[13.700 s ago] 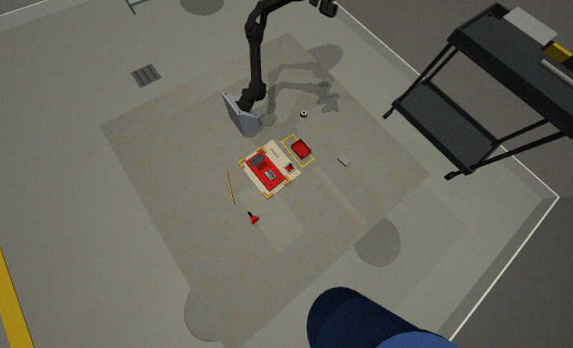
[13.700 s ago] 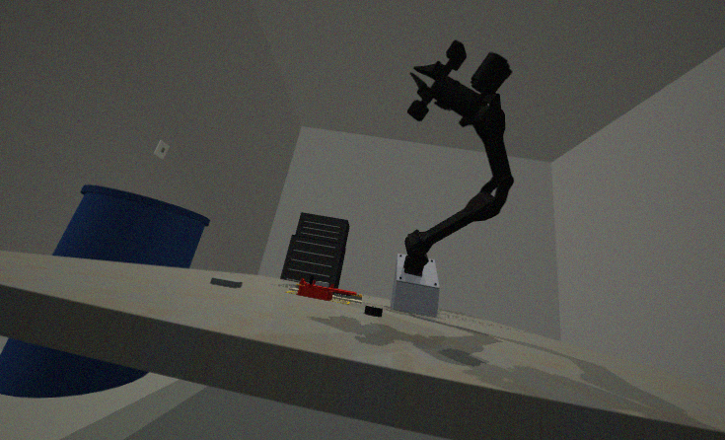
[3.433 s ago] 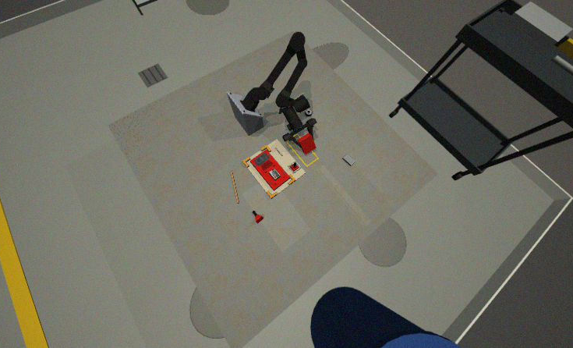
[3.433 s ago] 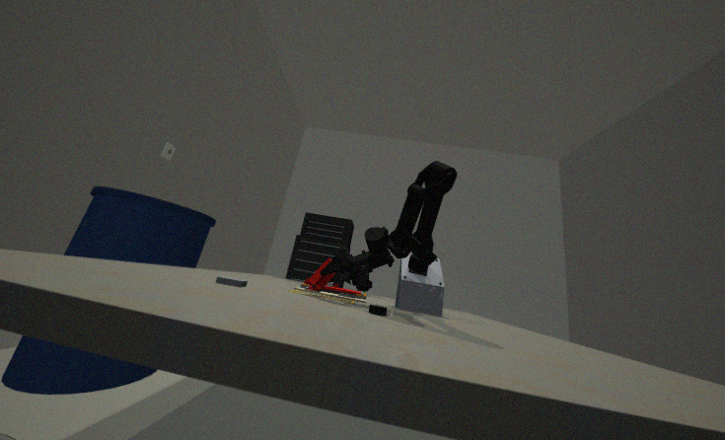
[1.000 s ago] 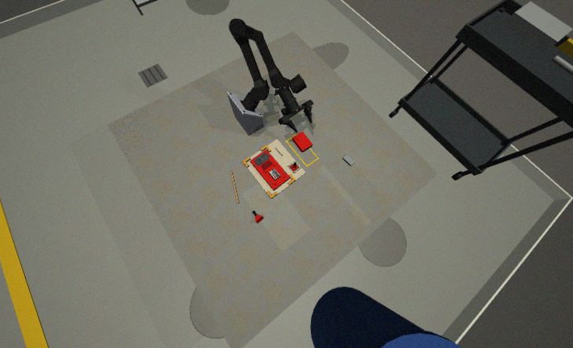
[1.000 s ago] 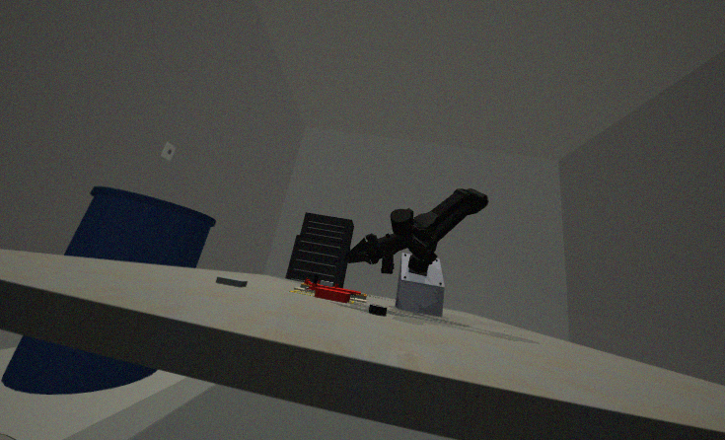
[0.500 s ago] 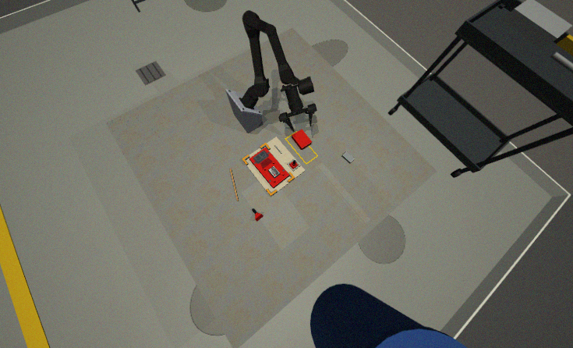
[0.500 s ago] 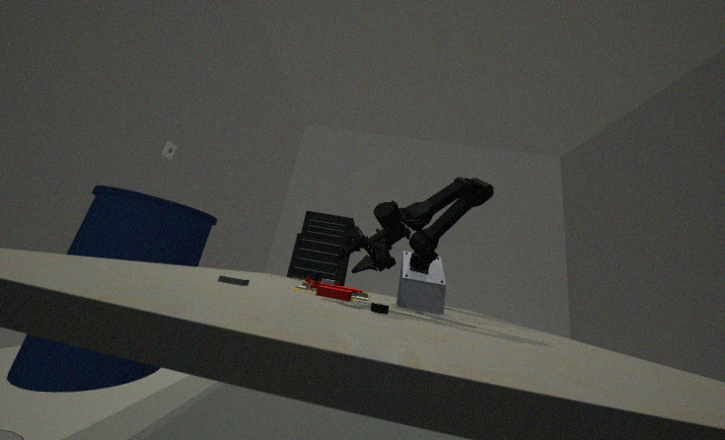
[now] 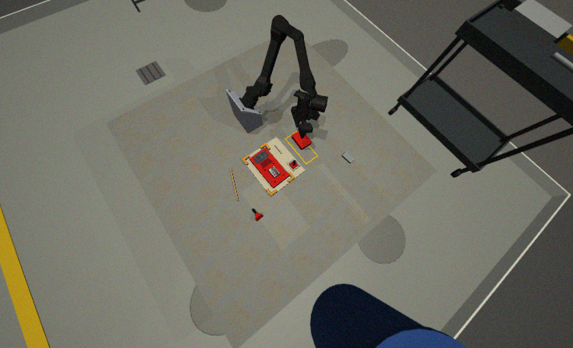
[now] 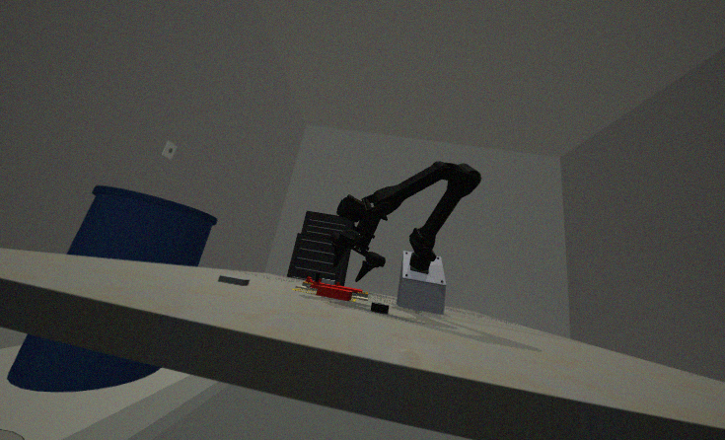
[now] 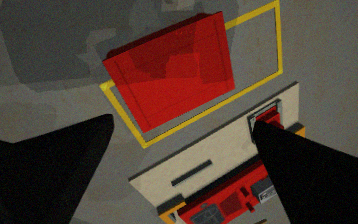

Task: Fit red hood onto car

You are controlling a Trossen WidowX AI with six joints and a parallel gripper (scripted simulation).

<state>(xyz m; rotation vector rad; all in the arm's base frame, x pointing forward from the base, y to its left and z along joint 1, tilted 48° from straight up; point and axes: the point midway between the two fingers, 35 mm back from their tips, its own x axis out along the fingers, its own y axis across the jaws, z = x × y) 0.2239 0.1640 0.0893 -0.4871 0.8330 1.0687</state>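
Now: gripper tip 60 mm above the red hood, 20 mm short of it and 10 mm to the right of it. The rest, counted from my gripper tip: grey engine block: 220 mm to the right, 100 mm ahead, 50 mm below; then thin orange rod: 420 mm to the right, 70 mm below, 50 mm ahead.
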